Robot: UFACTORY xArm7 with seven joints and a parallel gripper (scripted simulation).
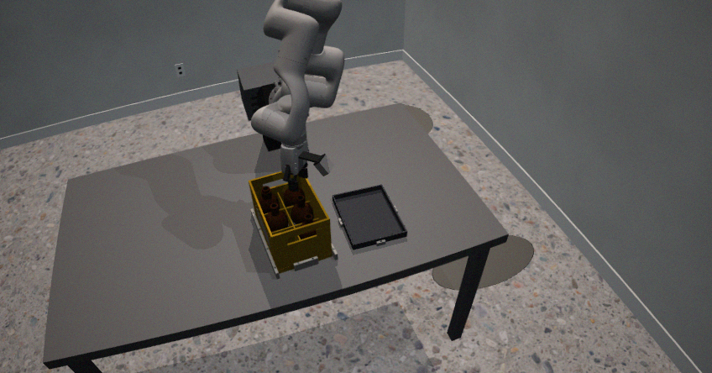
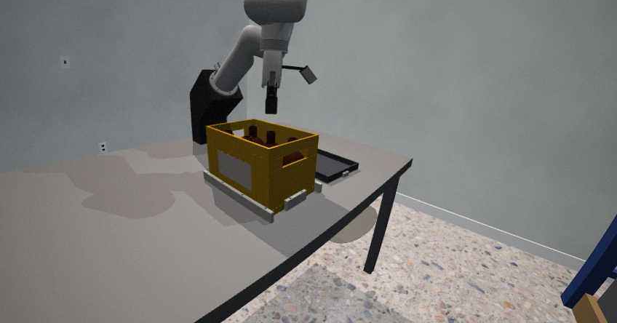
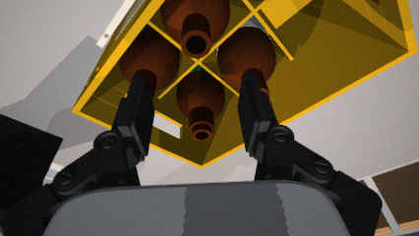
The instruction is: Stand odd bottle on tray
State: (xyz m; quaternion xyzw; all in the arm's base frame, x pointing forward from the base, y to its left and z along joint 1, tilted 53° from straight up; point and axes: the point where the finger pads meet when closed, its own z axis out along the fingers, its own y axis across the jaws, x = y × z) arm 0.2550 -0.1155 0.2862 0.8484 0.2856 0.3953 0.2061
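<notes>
Right now my hand is 15 cm above the yellow crate, 4 cm to the left of it and 1 cm past it. The rest, counted from my hand: black tray (23 cm below, 22 cm to the left, 8 cm ahead).
</notes>
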